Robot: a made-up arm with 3 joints. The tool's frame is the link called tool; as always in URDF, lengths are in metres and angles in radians. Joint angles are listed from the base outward. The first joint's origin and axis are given. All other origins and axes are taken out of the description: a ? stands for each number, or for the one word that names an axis. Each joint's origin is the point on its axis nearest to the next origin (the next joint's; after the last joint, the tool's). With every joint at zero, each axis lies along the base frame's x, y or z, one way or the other. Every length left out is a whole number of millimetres.
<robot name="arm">
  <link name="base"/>
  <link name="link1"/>
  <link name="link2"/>
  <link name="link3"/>
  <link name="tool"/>
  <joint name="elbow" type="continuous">
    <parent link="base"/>
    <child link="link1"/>
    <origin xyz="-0.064 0 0.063"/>
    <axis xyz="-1 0 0"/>
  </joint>
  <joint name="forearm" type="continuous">
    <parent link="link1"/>
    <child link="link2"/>
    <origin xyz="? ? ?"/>
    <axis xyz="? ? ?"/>
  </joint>
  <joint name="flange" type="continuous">
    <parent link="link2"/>
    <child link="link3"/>
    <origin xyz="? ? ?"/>
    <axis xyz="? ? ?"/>
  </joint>
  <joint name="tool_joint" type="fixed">
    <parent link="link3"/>
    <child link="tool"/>
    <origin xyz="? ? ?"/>
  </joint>
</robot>
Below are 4 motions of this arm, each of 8 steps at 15 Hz.
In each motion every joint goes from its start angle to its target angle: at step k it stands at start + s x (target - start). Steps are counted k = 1, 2, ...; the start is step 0. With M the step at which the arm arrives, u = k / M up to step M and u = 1 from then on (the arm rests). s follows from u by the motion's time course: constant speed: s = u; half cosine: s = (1 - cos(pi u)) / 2; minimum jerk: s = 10 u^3 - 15 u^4 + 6 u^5.
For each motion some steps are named. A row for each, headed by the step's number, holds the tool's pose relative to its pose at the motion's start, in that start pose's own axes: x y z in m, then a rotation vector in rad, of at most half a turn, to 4 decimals.
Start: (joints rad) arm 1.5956 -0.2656 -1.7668
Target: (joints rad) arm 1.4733 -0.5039 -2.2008
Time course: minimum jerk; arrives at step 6
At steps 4, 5, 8:
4: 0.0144 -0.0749 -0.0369 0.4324 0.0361 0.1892
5: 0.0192 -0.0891 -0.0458 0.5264 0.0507 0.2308
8: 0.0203 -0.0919 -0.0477 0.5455 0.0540 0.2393

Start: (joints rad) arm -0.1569 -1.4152 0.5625
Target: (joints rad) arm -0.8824 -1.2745 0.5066
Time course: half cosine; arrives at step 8
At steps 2, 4, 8:
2: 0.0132 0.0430 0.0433 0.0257 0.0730 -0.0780
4: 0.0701 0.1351 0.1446 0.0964 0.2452 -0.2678
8: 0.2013 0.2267 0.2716 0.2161 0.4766 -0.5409

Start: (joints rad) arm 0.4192 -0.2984 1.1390
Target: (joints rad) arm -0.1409 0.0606 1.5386
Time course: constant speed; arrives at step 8
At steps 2, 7, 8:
2: 0.0237 -0.0722 0.0285 0.0358 0.0659 0.0700
7: 0.1039 -0.2602 0.0120 0.1404 0.1439 0.2775
8: 0.1220 -0.2948 -0.0063 0.1637 0.1436 0.3209

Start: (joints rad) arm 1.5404 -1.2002 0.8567
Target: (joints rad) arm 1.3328 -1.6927 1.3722
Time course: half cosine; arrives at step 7
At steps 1, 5, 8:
1: -0.0028 0.0139 -0.0031 -0.0219 -0.0084 -0.0248
5: 0.0017 0.2481 -0.0407 -0.3831 -0.0469 -0.4326
8: 0.0184 0.3090 -0.0480 -0.4771 -0.0297 -0.5374

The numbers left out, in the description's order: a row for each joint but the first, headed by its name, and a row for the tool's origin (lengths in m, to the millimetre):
forearm: xyz 0 0.184 0.033, axis 0 1 0
flange: xyz -0.63 0 0.096, axis -1 0 0
tool: xyz 0 -0.11 -0.038

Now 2 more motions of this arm.
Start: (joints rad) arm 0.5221 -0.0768 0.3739
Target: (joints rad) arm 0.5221 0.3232 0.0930
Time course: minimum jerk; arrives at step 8
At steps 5, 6, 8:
5: 0.0484 -0.0546 0.1432 0.2022 0.2797 0.0781
6: 0.0652 -0.0662 0.1754 0.2491 0.3485 0.0882
8: 0.0764 -0.0728 0.1944 0.2771 0.3904 0.0928

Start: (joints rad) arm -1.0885 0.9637 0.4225
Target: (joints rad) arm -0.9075 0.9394 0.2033
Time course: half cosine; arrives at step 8
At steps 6, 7, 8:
6: 0.0128 0.1009 -0.0038 0.0974 0.0211 -0.1259
7: 0.0153 0.1136 -0.0049 0.1095 0.0221 -0.1420
8: 0.0163 0.1181 -0.0054 0.1137 0.0223 -0.1477

